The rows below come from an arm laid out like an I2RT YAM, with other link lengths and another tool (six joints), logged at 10 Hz.
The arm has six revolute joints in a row. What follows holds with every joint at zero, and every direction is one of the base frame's. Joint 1 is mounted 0.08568 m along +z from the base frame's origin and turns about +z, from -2.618 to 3.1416 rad. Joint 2 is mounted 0.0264 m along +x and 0.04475 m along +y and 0.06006 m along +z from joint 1 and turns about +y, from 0 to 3.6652 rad. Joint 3 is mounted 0.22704 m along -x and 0.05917 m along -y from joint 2 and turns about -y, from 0 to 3.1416 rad. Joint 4 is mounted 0.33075 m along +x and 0.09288 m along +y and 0.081 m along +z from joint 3 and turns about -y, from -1.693 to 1.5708 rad. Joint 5 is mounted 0.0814 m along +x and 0.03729 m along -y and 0.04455 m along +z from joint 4 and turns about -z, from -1.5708 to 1.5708 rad. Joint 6 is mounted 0.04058 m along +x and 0.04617 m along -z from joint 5 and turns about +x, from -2.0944 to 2.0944 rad. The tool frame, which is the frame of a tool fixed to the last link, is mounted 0.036 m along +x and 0.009 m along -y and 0.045 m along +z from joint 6; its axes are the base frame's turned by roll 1.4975, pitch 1.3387 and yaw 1.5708 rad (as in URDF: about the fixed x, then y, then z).
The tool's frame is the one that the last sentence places.
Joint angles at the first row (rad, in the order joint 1, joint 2, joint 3, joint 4, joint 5, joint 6):
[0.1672, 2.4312, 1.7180, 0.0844, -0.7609, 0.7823]
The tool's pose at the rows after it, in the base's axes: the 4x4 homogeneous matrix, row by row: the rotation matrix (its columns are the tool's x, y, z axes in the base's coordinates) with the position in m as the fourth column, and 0 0 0 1 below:
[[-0.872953 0.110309 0.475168 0.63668], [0.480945 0.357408 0.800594 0.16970], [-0.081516 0.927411 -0.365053 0.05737], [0 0 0 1]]
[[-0.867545 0.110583 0.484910 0.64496], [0.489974 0.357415 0.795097 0.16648], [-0.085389 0.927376 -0.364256 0.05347], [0 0 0 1]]
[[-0.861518 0.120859 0.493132 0.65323], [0.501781 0.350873 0.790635 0.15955], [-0.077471 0.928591 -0.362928 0.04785], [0 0 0 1]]
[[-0.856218 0.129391 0.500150 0.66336], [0.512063 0.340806 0.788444 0.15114], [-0.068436 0.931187 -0.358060 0.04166], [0 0 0 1]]
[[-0.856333 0.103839 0.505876 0.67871], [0.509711 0.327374 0.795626 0.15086], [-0.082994 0.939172 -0.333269 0.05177], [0 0 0 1]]
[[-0.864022 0.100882 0.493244 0.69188], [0.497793 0.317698 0.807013 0.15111], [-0.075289 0.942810 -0.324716 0.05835], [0 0 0 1]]
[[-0.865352 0.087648 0.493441 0.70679], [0.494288 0.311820 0.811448 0.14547], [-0.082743 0.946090 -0.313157 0.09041], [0 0 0 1]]
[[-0.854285 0.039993 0.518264 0.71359], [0.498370 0.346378 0.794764 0.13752], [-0.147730 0.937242 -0.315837 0.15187], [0 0 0 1]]
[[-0.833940 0.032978 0.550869 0.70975], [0.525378 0.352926 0.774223 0.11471], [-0.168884 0.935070 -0.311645 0.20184], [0 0 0 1]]
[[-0.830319 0.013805 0.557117 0.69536], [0.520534 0.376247 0.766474 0.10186], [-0.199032 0.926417 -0.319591 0.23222], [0 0 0 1]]
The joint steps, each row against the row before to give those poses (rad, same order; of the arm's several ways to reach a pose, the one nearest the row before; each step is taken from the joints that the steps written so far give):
[-0.0076, 0.0444, 0.0582, -0.0230, 0.0016, -0.0061]
[-0.0062, 0.0400, 0.0491, -0.0046, 0.0045, 0.0015]
[-0.0123, 0.0413, 0.0491, -0.0077, -0.0029, 0.0077]
[-0.0152, 0.0521, 0.0644, -0.0107, -0.0092, 0.0076]
[-0.0047, 0.0538, 0.1055, -0.0199, -0.0138, 0.0062]
[-0.0046, 0.0645, 0.1257, -0.0629, -0.0230, -0.0016]
[-0.0123, 0.0354, 0.1502, -0.1071, -0.0169, -0.0075]
[-0.0107, -0.0336, 0.1169, -0.1381, 0.0228, -0.0520]
[-0.0305, -0.0904, -0.0040, -0.0739, 0.0078, -0.0095]
[-0.0185, -0.1257, -0.1070, -0.0321, -0.0015, -0.0456]

